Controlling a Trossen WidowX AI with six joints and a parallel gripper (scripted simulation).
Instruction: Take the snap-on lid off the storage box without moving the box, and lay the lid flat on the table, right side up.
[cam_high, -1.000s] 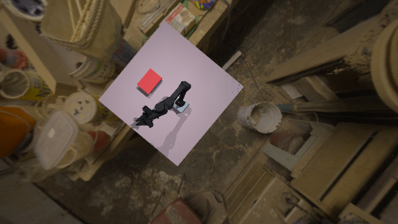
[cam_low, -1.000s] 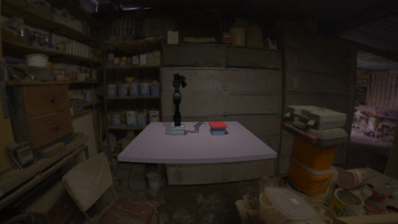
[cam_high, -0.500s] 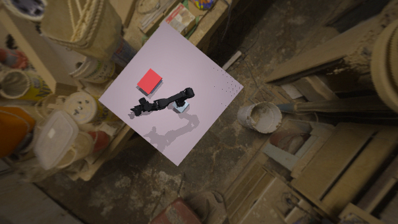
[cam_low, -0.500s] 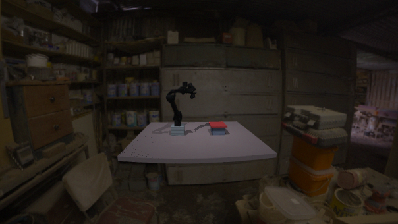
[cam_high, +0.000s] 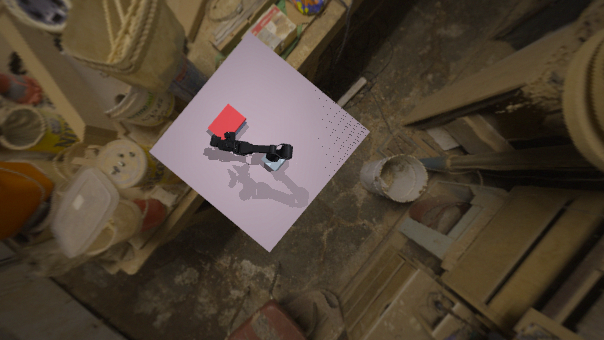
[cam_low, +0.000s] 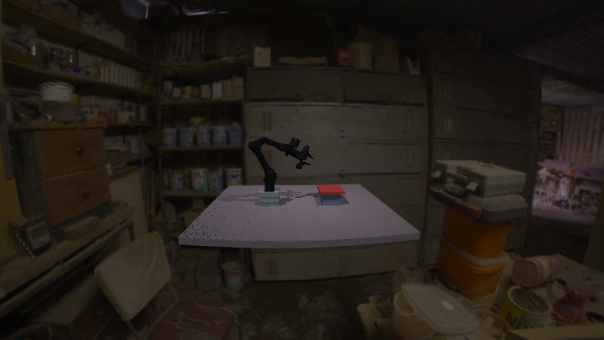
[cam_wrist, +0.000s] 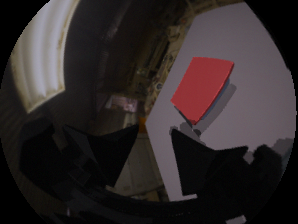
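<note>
The red lid lies 190 mm below my gripper tip, 120 mm ahead of it and 100 mm to the right of it. Also, from my gripper tip: blue storage box (240 mm below, 120 mm ahead, 100 mm to the right).
</note>
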